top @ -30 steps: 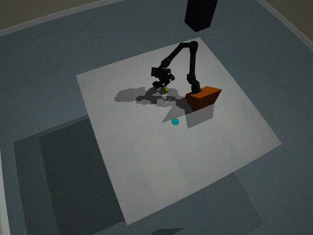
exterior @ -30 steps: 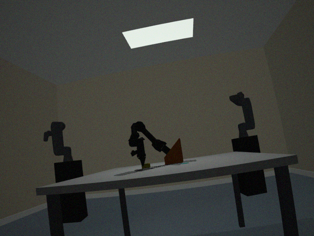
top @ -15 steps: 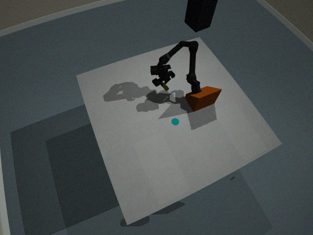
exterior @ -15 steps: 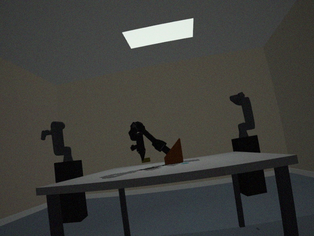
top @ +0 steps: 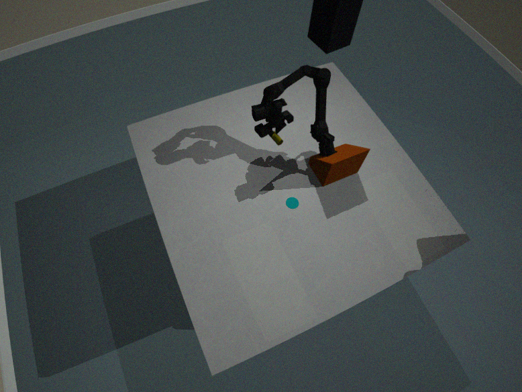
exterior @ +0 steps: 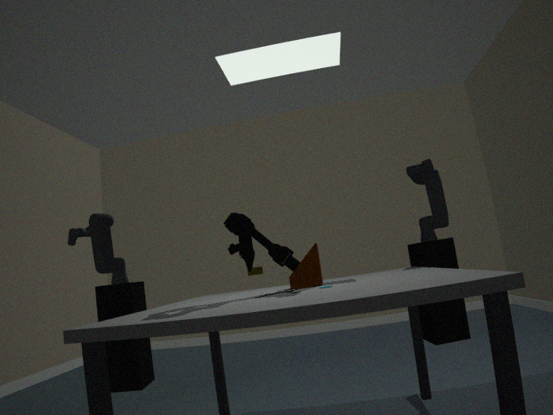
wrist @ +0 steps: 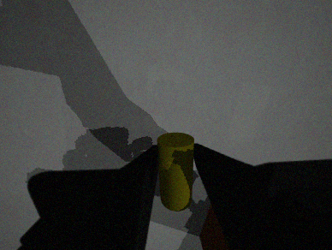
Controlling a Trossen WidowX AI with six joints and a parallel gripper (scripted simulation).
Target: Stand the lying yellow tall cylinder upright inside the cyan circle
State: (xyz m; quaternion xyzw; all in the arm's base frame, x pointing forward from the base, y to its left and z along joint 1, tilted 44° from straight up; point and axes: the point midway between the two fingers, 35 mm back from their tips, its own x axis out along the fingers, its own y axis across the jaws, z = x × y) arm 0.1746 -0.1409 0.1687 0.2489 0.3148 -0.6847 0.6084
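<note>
Now: the cyan circle 9 cm ahead of my gripper tip, 31 cm to the left of it and 11 cm below it. The rest, counted from my gripper tip: yellow cylinder 2 cm to the left.
</note>
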